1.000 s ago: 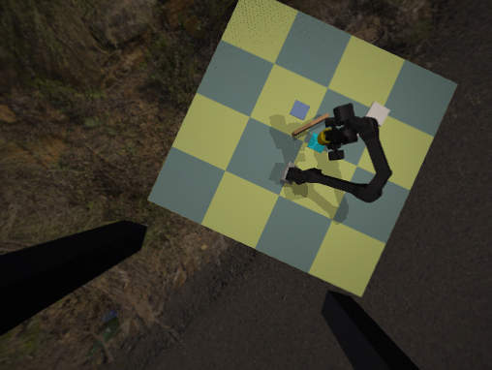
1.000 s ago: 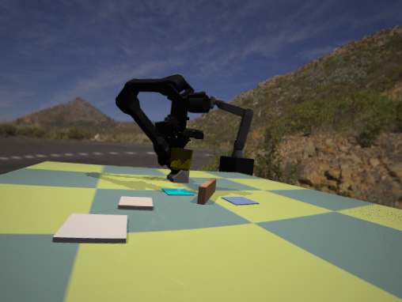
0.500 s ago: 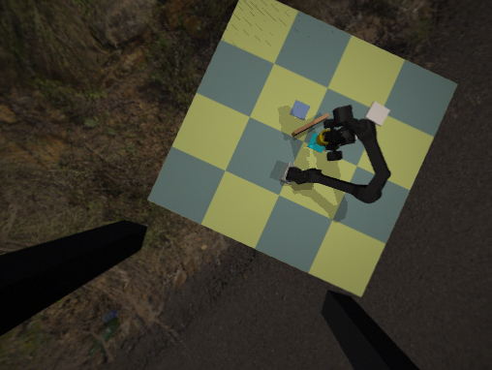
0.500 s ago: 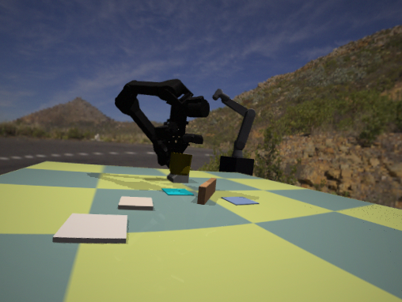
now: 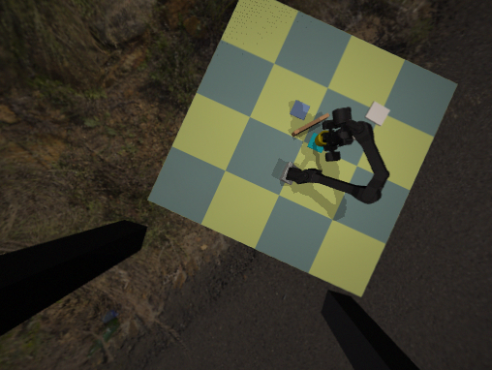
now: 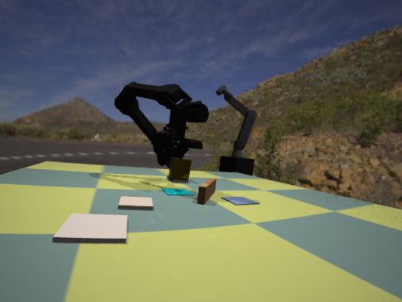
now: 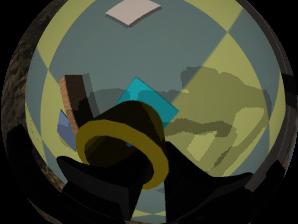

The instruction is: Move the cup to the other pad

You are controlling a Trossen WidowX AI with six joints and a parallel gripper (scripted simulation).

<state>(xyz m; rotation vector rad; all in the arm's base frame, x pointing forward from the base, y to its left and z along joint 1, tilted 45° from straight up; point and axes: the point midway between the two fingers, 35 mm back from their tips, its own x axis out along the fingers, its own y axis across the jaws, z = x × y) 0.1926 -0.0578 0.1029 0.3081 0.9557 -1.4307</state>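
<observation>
The teal pad is 8 cm below my gripper tip, 3 cm ahead of it and 1 cm to the left of it. From my gripper tip the other things lie so: brown wooden bar: 10 cm ahead, 8 cm to the left, 6 cm below; then blue-grey pad: 17 cm ahead, 15 cm to the left, 8 cm below; then yellow cup: 2 cm ahead, 1 cm to the left.
</observation>
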